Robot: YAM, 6 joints.
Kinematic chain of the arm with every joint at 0, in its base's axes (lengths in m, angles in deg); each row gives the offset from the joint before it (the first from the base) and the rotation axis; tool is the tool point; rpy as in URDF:
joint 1: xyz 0 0 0.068 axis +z
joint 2: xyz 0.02 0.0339 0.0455 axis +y
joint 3: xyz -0.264 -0.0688 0 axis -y
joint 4: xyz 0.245 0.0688 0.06 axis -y
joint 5: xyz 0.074 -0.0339 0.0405 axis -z
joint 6: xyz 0.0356 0 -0.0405 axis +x
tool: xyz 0 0 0 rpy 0 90 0
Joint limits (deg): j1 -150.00..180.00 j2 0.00..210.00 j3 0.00..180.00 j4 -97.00..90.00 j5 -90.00..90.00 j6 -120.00..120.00
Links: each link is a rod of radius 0.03 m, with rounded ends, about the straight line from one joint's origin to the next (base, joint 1, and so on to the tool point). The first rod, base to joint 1, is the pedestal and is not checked.
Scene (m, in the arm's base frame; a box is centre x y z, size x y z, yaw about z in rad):
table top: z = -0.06
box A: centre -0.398 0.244 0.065 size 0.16 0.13 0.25 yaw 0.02
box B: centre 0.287 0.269 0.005 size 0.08 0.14 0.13 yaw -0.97
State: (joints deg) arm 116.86 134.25 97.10 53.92 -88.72 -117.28
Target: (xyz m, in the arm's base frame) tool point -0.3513 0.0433 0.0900
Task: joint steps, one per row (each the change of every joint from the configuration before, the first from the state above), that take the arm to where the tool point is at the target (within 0.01 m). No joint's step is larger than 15 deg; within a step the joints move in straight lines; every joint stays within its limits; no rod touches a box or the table.
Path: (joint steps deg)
1: 2.11 -8.13 -13.18 1.35 7.98 1.89
2: 2.12 -8.13 -13.18 1.36 7.99 1.89
3: 2.11 -8.12 -13.19 1.35 7.98 1.89
4: 2.11 -8.13 -13.18 1.35 7.99 1.89
5: 2.12 -8.13 -13.18 1.36 7.98 1.90
6: 2.11 -8.13 -13.18 1.35 7.99 1.89
7: 2.11 -8.13 -13.18 1.35 7.98 1.89
8: 8.89 11.09 10.73 -3.20 -14.29 -3.31
9: 8.89 11.08 10.74 -3.21 -14.29 -3.31
10: 8.88 11.09 10.74 -3.21 -14.30 -3.31
11: 8.89 11.08 10.74 -3.21 -14.29 -3.31

